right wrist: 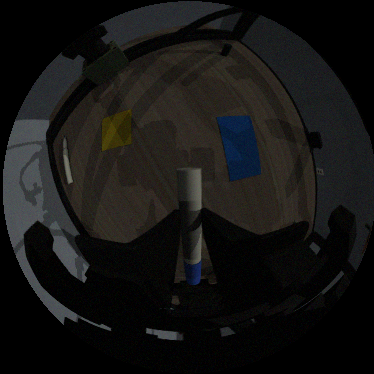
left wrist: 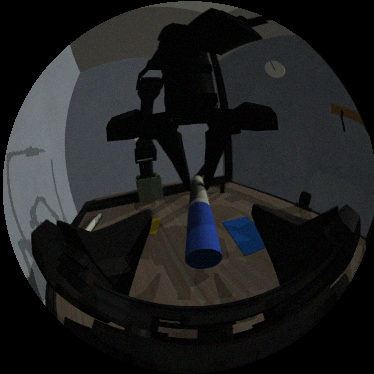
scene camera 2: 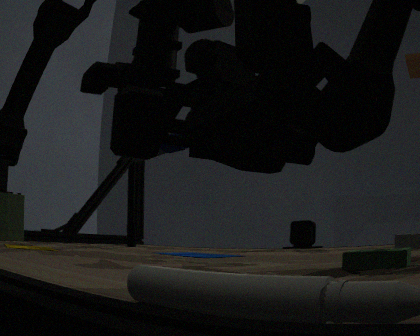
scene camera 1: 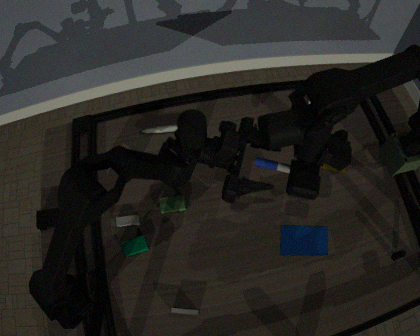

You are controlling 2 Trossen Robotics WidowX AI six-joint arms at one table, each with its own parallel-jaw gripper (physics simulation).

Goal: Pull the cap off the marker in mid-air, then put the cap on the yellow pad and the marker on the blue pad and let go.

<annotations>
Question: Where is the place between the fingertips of my left gripper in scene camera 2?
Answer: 168, 147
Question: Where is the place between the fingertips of my right gripper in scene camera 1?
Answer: At 300, 171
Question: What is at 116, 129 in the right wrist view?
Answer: A yellow pad.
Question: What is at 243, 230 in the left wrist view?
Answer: A blue pad.
</annotations>
